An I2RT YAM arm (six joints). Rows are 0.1 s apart.
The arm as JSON. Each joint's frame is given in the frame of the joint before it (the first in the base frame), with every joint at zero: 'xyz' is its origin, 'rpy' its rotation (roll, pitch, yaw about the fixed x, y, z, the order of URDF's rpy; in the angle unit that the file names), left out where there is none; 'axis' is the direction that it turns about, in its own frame. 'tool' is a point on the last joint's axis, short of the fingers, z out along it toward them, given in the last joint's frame.
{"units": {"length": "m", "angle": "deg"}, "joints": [
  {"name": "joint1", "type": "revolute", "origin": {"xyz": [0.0, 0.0, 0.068]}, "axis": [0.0, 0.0, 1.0]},
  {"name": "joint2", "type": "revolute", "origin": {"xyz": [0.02, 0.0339, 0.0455], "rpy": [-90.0, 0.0, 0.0]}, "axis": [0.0, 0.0, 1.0]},
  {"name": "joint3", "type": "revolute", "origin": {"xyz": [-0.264, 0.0, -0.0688], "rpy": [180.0, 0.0, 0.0]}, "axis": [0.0, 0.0, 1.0]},
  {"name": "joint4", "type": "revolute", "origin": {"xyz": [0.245, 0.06, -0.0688], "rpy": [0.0, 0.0, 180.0]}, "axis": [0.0, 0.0, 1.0]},
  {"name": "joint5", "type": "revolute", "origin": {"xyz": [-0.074, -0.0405, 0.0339], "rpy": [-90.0, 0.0, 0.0]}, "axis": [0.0, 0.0, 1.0]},
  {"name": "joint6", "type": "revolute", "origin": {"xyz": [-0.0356, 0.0, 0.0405], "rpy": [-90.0, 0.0, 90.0]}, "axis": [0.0, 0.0, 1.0]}
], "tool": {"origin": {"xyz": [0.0, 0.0, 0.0], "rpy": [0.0, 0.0, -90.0]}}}
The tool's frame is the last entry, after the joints.
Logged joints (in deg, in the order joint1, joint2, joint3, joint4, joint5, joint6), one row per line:
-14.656 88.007 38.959 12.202 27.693 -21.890
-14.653 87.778 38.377 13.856 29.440 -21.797
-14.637 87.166 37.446 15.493 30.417 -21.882
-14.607 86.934 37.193 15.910 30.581 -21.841
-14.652 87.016 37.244 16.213 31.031 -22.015
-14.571 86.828 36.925 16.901 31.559 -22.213
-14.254 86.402 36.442 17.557 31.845 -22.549
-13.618 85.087 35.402 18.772 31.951 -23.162
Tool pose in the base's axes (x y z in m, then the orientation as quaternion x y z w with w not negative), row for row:
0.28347 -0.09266 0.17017 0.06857 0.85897 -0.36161 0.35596
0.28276 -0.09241 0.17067 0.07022 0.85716 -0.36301 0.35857
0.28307 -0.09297 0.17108 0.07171 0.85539 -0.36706 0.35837
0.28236 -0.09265 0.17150 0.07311 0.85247 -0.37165 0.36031
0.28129 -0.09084 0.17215 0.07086 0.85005 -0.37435 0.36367
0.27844 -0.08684 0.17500 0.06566 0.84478 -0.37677 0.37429
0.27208 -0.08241 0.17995 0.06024 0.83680 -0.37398 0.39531
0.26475 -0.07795 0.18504 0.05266 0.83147 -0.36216 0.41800
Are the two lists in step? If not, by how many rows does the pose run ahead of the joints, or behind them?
The pose runs 2 rows ahead of the joints: the pose in row i belongs to the joints in row i + 2.
